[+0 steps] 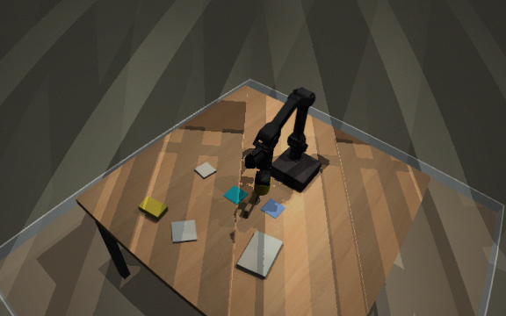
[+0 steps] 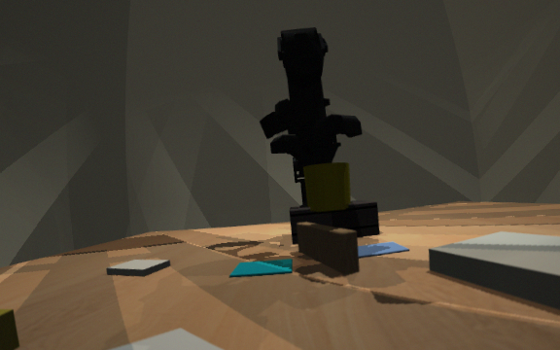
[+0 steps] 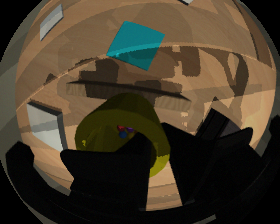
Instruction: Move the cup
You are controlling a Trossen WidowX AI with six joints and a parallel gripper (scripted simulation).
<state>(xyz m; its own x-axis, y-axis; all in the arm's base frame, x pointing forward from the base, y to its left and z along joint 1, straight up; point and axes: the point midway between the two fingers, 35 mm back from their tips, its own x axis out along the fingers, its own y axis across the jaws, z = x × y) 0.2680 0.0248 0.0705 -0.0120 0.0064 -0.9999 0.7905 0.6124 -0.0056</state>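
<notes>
Right now the cyan pad is 110 mm below my gripper tip, 80 mm to the right of it and 80 mm ahead of it. Round my gripper tip: wooden bar 90 mm below, 40 mm ahead; cup 20 mm to the left, 20 mm ahead; blue pad 110 mm below, 90 mm to the left, 10 mm ahead.
</notes>
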